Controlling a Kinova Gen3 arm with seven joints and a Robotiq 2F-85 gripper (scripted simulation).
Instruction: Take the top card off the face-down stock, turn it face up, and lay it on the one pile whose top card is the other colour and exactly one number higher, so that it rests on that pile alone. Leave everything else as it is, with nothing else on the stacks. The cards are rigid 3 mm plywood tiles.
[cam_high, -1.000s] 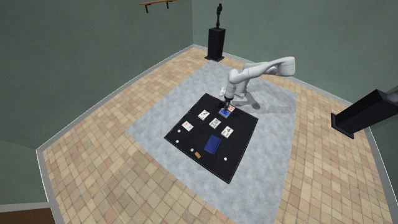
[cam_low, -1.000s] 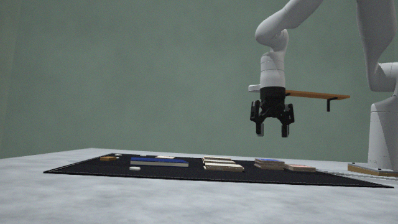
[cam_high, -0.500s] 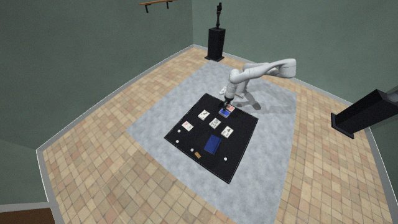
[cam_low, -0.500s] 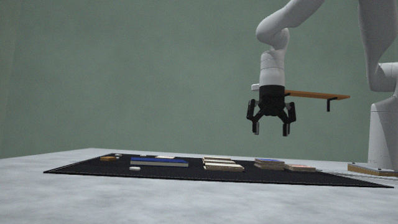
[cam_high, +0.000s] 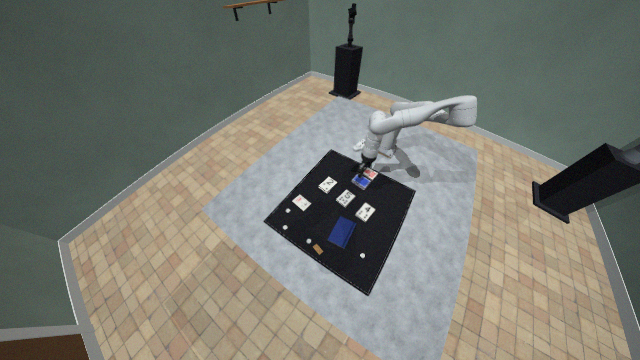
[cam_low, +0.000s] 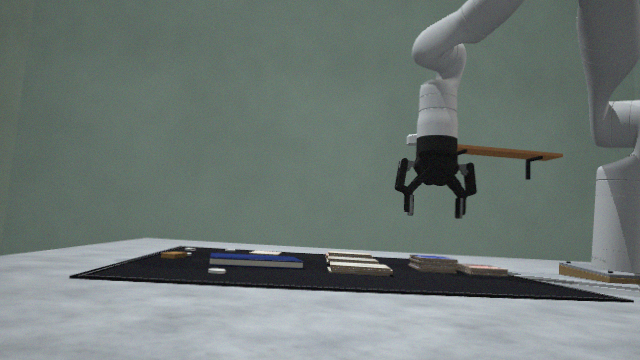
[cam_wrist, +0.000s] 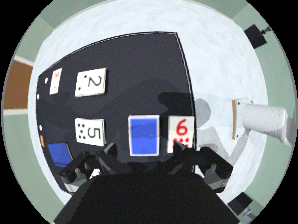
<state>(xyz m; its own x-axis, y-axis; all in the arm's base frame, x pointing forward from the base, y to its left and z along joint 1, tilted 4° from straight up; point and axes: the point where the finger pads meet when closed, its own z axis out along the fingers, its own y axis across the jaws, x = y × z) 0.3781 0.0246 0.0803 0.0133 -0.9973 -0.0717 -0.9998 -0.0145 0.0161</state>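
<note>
The blue-backed card lies 80 mm below my hand.
</note>
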